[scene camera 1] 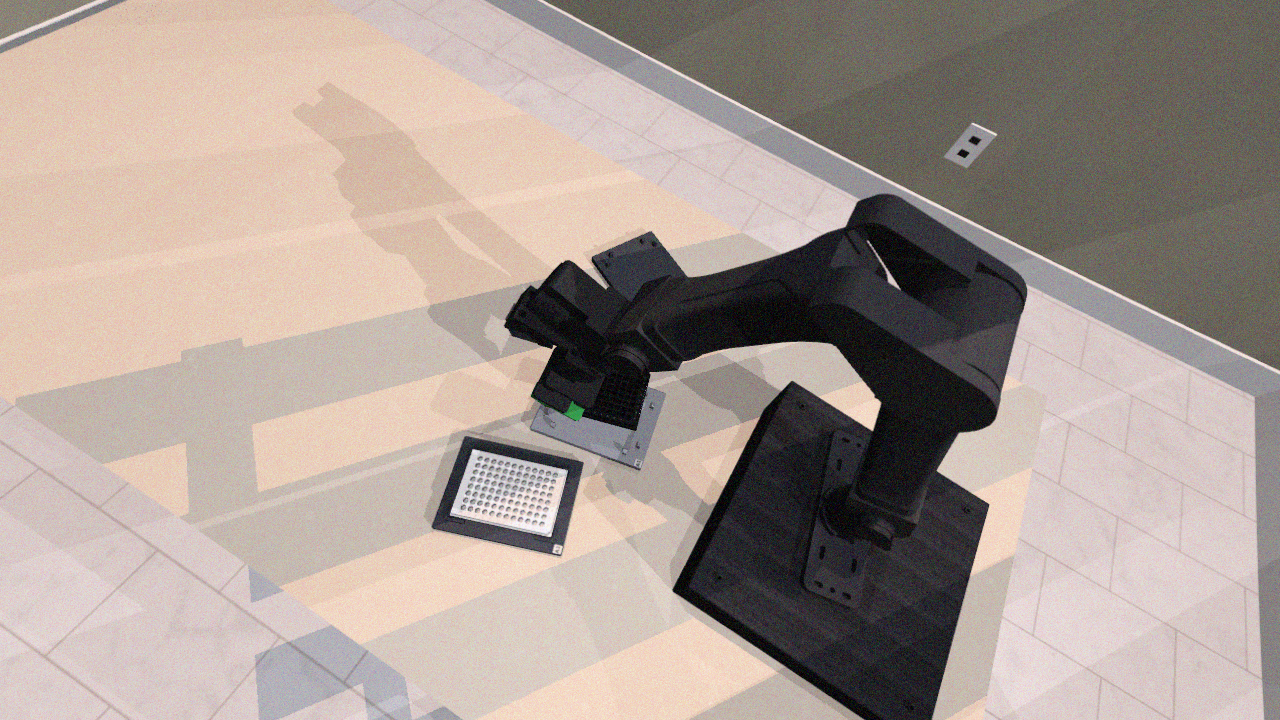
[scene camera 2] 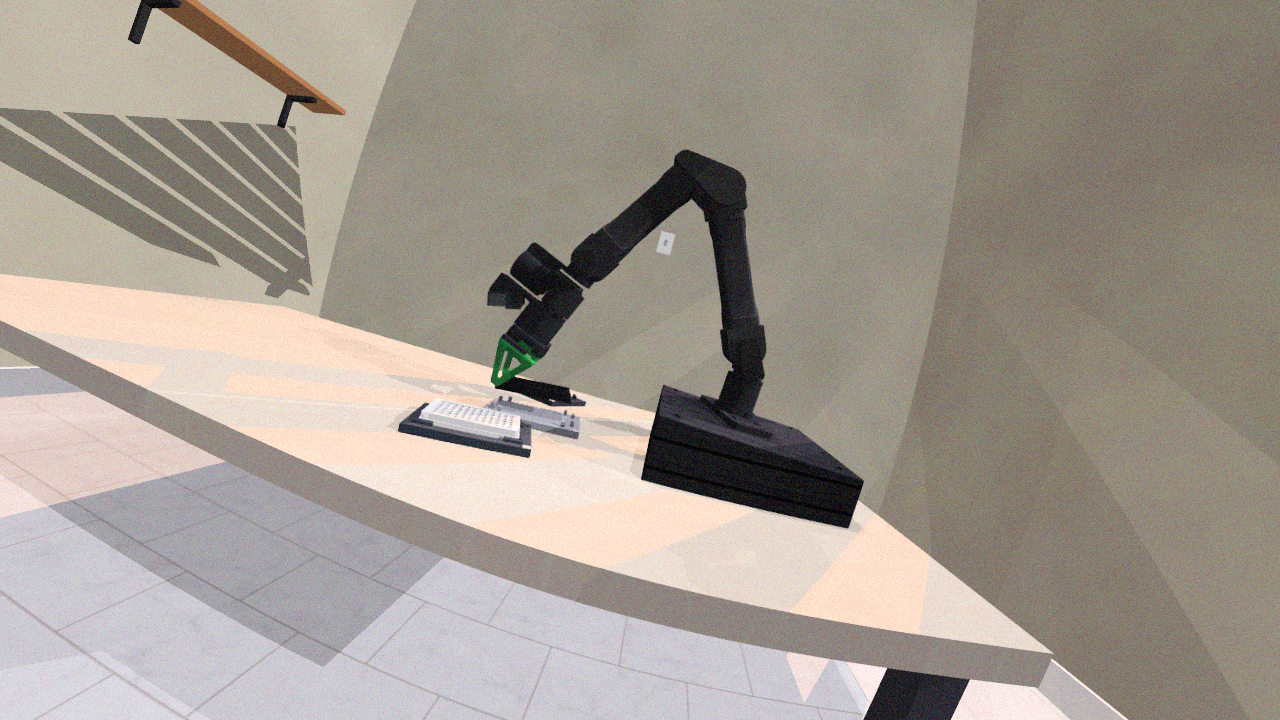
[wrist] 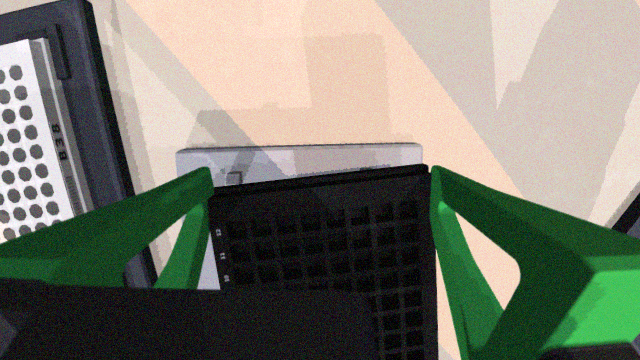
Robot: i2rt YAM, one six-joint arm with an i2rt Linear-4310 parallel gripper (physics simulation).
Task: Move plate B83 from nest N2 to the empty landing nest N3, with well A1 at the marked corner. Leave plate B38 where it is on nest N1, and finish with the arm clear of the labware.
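Note:
Black plate B83 [scene camera 1: 617,398] [scene camera 2: 528,388] [wrist: 320,250] is held between the green fingers of my gripper [scene camera 1: 556,401] [scene camera 2: 497,382] [wrist: 320,180], raised off the table. The numbers 12, 11 and 10 show along its left edge in the wrist view. In scene camera 1 it overlaps the silver nest N2 [scene camera 1: 590,443] [scene camera 2: 554,423] [wrist: 300,155]. Dark nest N3 [scene camera 1: 640,259] [scene camera 2: 578,402] lies behind, partly hidden by the arm. White plate B38 [scene camera 1: 510,488] [scene camera 2: 469,418] [wrist: 20,150] sits on dark nest N1 [scene camera 1: 569,492] [scene camera 2: 465,438] [wrist: 92,100].
The arm stands on a black base block [scene camera 1: 742,546] [scene camera 2: 742,479] to the right of the nests. N1 lies close beside N2. The arm's forearm [scene camera 1: 733,308] passes over the near side of N3. A dark edge [wrist: 634,220] shows at the right of the wrist view.

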